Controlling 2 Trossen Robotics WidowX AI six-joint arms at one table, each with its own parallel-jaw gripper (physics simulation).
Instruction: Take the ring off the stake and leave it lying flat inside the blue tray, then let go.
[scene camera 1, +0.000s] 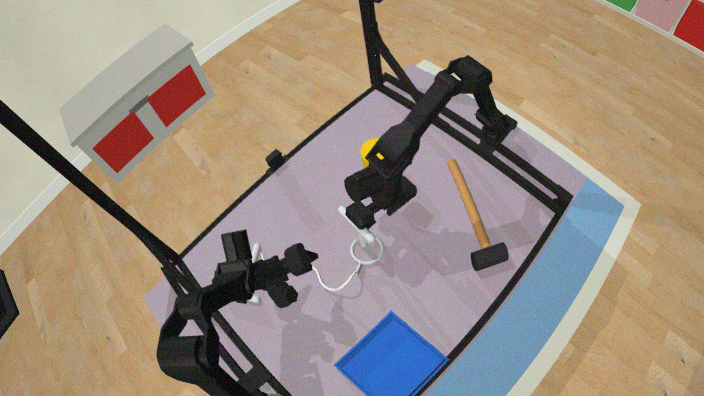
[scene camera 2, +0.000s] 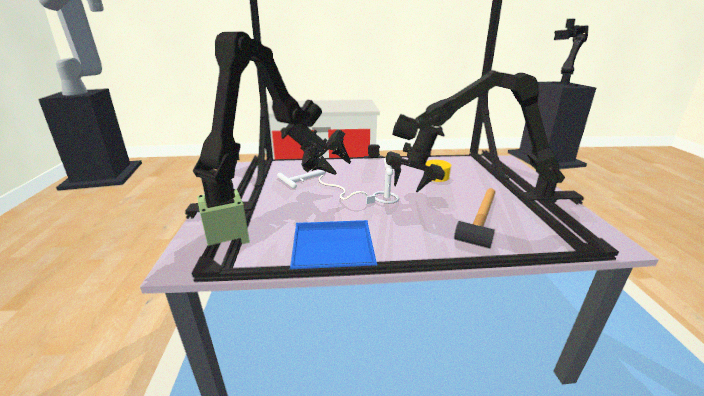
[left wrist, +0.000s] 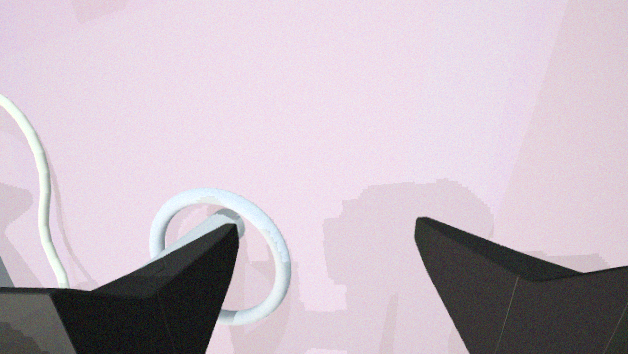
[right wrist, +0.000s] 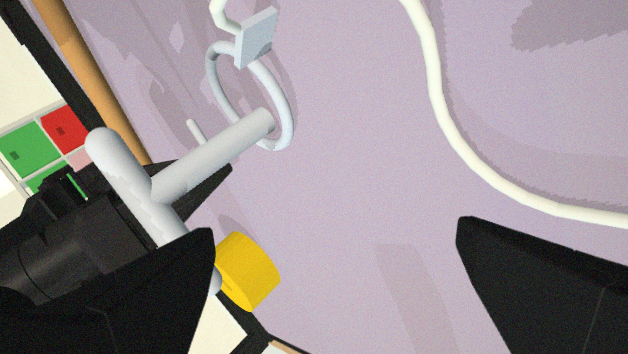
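Seen in the pictures: left gripper, fingertip midpoint: (scene camera 1: 377, 221) (scene camera 2: 405, 188) (left wrist: 327, 230); right gripper, fingertip midpoint: (scene camera 2: 343, 168) (right wrist: 336, 236); left arm's base, origin of the base link: (scene camera 1: 490, 136) (scene camera 2: 543, 194); right arm's base, origin of the base link: (scene camera 2: 219, 199).
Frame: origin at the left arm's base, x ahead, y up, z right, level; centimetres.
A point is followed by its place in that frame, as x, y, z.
The pale ring (scene camera 1: 382, 250) {43.1, -0.8, 22.2} (scene camera 2: 387, 202) {45.7, -0.8, 22.4} (left wrist: 284, 270) {40.1, -1.1, 24.1} (right wrist: 285, 110) {46.2, -0.7, 29.5} lies low around the foot of the upright white stake (scene camera 2: 388, 185) {43.4, 3.2, 25.4} (right wrist: 215, 155) {43.0, 3.3, 28.0}, which has a crossbar on top. A small grey tag (scene camera 2: 371, 199) {49.2, -0.5, 26.0} (right wrist: 257, 37) {49.7, -0.4, 26.5} joins the ring to a white cord (scene camera 1: 332, 289) {56.6, -0.1, 30.6} (scene camera 2: 342, 192) {54.8, -0.6, 34.5}. The blue tray (scene camera 1: 395, 355) {68.2, -1.3, 10.8} (scene camera 2: 332, 245) {70.5, -1.3, 11.3} is empty, near the front edge. My left gripper (scene camera 2: 407, 188) {36.2, 0.2, 25.6} (left wrist: 327, 230) {36.2, 0.2, 25.6} is open and empty beside the stake; one finger hides part of the ring and stake in the left wrist view. My right gripper (scene camera 2: 342, 168) {53.1, 6.9, 36.8} (right wrist: 336, 236) {53.1, 6.9, 36.8} is open and empty, above the table.
A white T-shaped piece (scene camera 2: 287, 180) {66.6, -0.2, 52.5} lies at the cord's other end, below the right gripper. A mallet (scene camera 1: 490, 256) {39.4, 3.0, -5.1} (scene camera 2: 475, 234) {40.1, 1.9, -6.7} lies right of the ring. A yellow cylinder (scene camera 1: 370, 150) (scene camera 2: 442, 171) (right wrist: 247, 272) {21.1, 1.2, 32.6} stands behind the left gripper. Black rails frame the table.
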